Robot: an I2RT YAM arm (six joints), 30 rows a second.
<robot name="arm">
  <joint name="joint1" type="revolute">
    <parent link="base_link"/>
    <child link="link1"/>
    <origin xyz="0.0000 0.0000 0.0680"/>
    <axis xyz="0 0 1"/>
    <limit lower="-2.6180" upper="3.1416"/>
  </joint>
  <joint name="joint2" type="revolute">
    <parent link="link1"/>
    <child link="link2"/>
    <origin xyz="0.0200 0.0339 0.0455" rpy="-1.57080 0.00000 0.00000"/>
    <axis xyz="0 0 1"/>
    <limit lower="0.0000" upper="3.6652"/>
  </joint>
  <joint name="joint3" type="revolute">
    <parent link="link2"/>
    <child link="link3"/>
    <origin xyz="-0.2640 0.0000 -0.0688" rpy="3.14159 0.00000 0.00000"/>
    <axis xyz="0 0 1"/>
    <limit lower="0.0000" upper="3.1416"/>
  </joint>
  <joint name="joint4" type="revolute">
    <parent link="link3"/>
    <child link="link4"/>
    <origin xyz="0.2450 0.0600 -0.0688"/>
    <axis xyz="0 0 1"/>
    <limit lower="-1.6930" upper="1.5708"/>
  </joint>
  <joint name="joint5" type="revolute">
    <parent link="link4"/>
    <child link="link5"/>
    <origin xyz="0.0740 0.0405 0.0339" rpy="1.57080 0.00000 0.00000"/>
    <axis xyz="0 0 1"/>
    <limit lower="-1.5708" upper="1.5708"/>
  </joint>
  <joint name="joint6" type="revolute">
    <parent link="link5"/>
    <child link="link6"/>
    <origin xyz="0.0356 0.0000 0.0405" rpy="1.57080 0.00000 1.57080"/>
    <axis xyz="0 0 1"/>
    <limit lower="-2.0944" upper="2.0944"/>
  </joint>
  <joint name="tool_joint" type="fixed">
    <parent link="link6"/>
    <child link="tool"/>
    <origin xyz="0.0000 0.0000 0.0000" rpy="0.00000 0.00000 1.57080"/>
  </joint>
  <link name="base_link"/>
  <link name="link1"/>
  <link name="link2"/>
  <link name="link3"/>
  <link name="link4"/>
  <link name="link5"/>
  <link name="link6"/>
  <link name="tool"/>
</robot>
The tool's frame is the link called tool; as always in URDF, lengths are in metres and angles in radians.
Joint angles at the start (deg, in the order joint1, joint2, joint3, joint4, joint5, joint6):
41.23 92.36 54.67 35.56 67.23 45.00
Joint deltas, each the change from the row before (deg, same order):
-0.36 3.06 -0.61 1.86 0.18 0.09
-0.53 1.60 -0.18 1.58 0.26 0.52
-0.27 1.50 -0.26 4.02 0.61 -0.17
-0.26 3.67 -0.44 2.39 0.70 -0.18
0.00 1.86 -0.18 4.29 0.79 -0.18
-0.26 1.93 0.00 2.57 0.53 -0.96
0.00 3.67 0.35 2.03 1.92 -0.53
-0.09 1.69 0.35 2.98 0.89 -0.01
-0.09 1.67 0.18 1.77 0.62 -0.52
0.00 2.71 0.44 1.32 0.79 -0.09
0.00 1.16 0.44 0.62 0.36 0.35
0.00 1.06 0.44 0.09 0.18 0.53
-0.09 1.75 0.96 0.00 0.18 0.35
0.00 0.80 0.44 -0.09 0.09 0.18
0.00 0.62 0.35 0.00 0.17 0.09
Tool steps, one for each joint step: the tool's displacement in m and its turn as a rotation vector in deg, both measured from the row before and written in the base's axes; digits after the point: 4 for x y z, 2 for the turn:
0.0065 0.0026 -0.0183 -1.12 1.32 -0.54
0.0046 -0.0005 -0.0080 0.32 -0.10 -0.80
0.0032 0.0003 -0.0042 1.28 -1.67 -0.88
0.0058 0.0025 -0.0208 -1.29 1.38 -0.96
0.0022 0.0016 -0.0058 1.26 -1.66 -0.79
0.0034 0.0005 -0.0080 -0.43 -0.01 -0.78
0.0044 0.0031 -0.0181 -1.31 1.24 -1.92
0.0026 0.0011 -0.0046 1.02 -1.27 -0.98
0.0021 0.0008 -0.0072 -0.26 0.07 -0.71
0.0029 0.0022 -0.0134 -0.68 0.78 -0.79
0.0018 0.0014 -0.0046 0.22 -0.13 -0.36
0.0017 0.0013 -0.0048 0.09 0.10 -0.18
0.0037 0.0022 -0.0073 -0.22 0.40 -0.27
0.0015 0.0012 -0.0035 -0.14 0.24 -0.09
0.0011 0.0009 -0.0026 -0.11 0.15 -0.17

